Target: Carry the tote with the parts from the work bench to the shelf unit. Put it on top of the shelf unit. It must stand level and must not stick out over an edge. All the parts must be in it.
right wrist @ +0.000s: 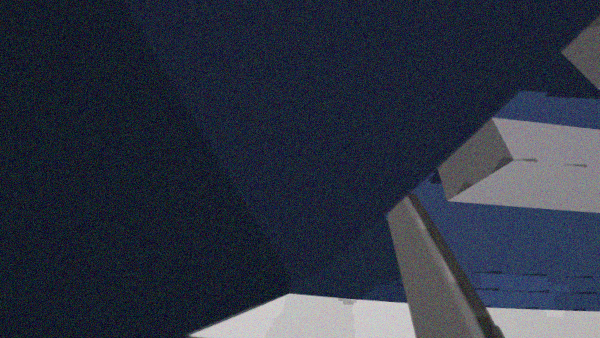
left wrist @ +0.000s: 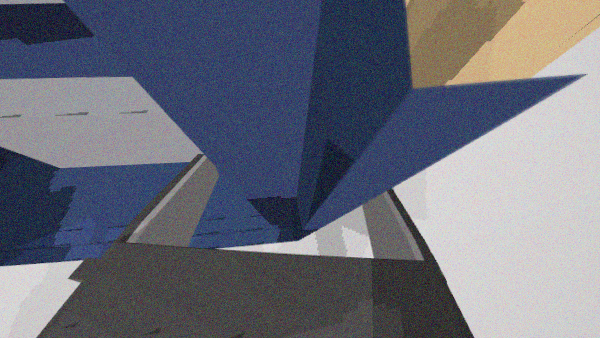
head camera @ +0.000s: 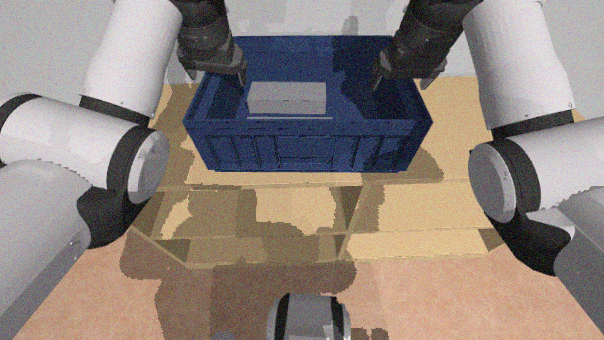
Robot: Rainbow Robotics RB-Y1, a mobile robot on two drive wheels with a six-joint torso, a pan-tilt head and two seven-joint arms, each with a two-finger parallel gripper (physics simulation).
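Frame: origin at the robot's base, x ahead, y left, z up, level; metres.
Seen in the pictures: left gripper, fingertip midpoint: (head camera: 219,79); right gripper, fingertip midpoint: (head camera: 397,86).
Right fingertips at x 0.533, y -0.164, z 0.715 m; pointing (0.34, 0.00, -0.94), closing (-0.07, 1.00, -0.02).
Offsets run from my right fingertips to a thing's top centre. Level surfaces: height alone.
The blue tote @(0.016 m back, 0.191 m left, 0.043 m up) (head camera: 310,150) (left wrist: 240,100) (right wrist: 225,100) stands level on top of the light wood shelf unit (head camera: 452,110). Its visible front bottom edge is a little behind the top board's front edge; its rear bottom edge is hidden. A grey block @(0.042 m ahead, 0.240 m left, 0.047 m down) (head camera: 286,100) (left wrist: 100,140) (right wrist: 550,185) lies in the tote. A second light part @(0.090 m back, 0.224 m left, 0.047 m down) (head camera: 290,118) (right wrist: 587,52) shows partly, mostly hidden behind the front wall in the head view. My left gripper (head camera: 216,77) (left wrist: 289,171) is open, fingers on either side of the left end wall. My right gripper (head camera: 401,82) is open at the right end wall.
Open compartments of the shelf unit lie below its top board, towards me. A reddish floor @(0.714 m down) (head camera: 440,300) lies in front of it. A pale wall or floor surface shows behind. My arms flank the tote on both sides.
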